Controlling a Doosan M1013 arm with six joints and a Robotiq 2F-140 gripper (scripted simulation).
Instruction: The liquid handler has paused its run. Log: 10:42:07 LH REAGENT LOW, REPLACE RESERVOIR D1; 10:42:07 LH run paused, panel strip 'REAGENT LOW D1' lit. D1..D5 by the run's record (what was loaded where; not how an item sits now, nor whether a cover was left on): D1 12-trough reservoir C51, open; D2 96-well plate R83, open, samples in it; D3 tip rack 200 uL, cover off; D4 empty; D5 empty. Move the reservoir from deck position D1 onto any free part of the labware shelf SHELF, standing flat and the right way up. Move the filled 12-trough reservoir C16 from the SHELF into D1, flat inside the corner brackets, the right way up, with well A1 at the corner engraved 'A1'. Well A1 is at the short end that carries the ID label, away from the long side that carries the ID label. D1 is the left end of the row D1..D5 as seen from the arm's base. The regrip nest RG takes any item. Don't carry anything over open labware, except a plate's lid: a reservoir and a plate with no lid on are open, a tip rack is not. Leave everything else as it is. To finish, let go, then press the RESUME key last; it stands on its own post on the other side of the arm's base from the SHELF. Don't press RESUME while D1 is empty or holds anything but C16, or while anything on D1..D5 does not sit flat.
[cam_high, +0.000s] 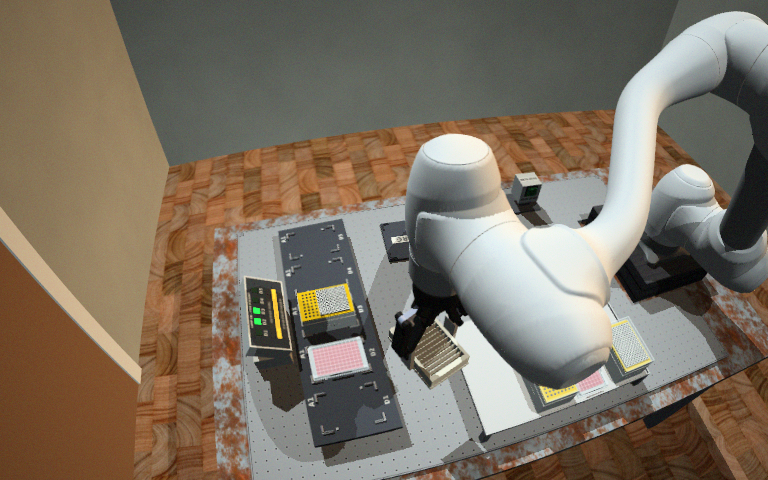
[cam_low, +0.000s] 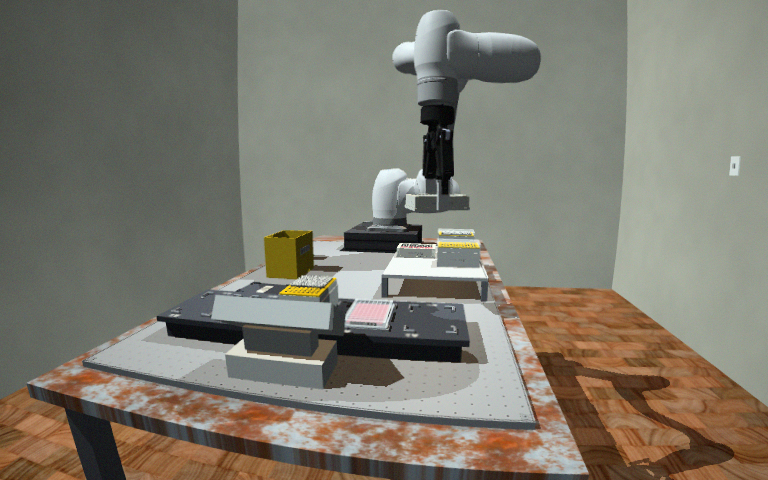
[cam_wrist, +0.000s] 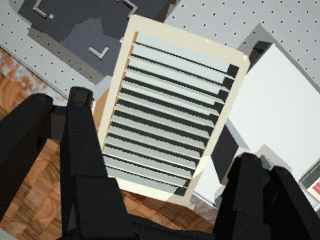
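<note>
My gripper is now 20 mm above the cream 12-trough reservoir. Round my hand: shelf label: 320 mm behind, 180 mm to the right, 280 mm below; then yellow tip rack: 180 mm ahead, 240 mm to the right, 190 mm below; then white shelf: 330 mm behind, 20 mm to the right, 220 mm below.
</note>
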